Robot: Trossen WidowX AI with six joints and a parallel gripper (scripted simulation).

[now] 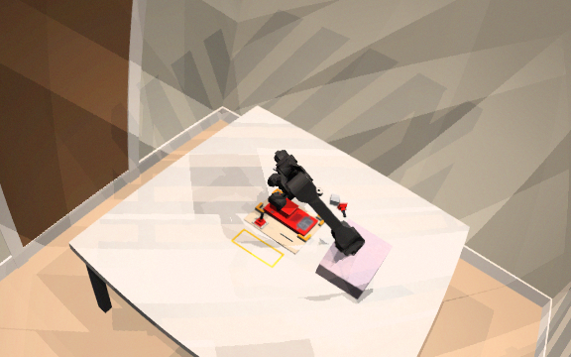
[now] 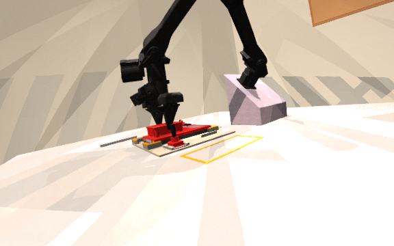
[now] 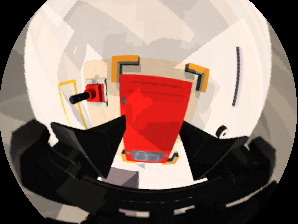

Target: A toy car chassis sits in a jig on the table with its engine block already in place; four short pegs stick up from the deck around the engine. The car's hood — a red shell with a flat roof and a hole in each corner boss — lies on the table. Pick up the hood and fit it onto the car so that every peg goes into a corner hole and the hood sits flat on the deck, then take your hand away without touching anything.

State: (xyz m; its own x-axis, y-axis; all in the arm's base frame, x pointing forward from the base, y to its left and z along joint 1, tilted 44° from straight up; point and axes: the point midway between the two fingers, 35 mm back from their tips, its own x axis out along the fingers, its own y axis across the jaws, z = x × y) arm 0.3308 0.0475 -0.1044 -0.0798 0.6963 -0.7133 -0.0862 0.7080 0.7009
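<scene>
My gripper tip is right at the red hood. Also, from my gripper tip: thin grey rod: 13 cm ahead, 20 cm to the right, 4 cm below.
</scene>
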